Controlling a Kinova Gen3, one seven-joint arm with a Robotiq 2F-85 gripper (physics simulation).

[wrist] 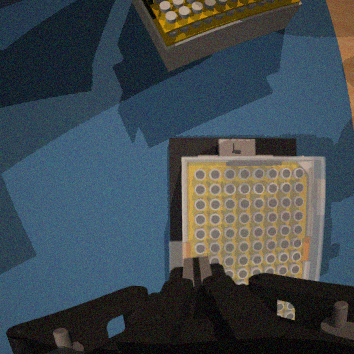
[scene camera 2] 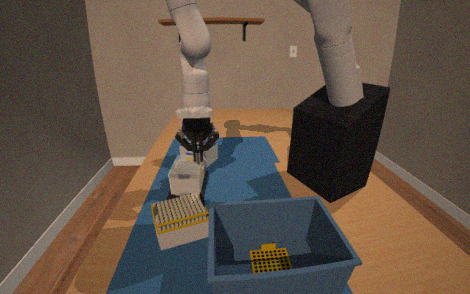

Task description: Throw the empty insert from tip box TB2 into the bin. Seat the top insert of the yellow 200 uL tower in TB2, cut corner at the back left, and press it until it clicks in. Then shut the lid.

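Observation:
Tip box TB2 [scene camera 2: 186,184] stands in a dark holder [wrist: 195,145], and a yellow insert full of tips [wrist: 250,211] sits in it. Its clear lid [wrist: 318,210] lies over the tips; whether it is latched cannot be told. My gripper [scene camera 2: 198,161] [wrist: 196,272] is shut and empty, fingertips pointing down at the lid's far part; contact is unclear. The fingers hide part of the box in the wrist view. The empty yellow insert [scene camera 2: 270,260] lies in the blue bin [scene camera 2: 280,286]. The yellow tower [scene camera 2: 182,230] [wrist: 235,39] stands nearer the camera, with tips on top.
A pale box with a blue stripe [scene camera 2: 211,154] stands behind the gripper, partly hidden. The black pedestal [scene camera 2: 332,150] of the arm stands at the right. The bin stands right beside the tower. A blue mat [scene camera 2: 235,170] [wrist: 100,190] lies under the boxes.

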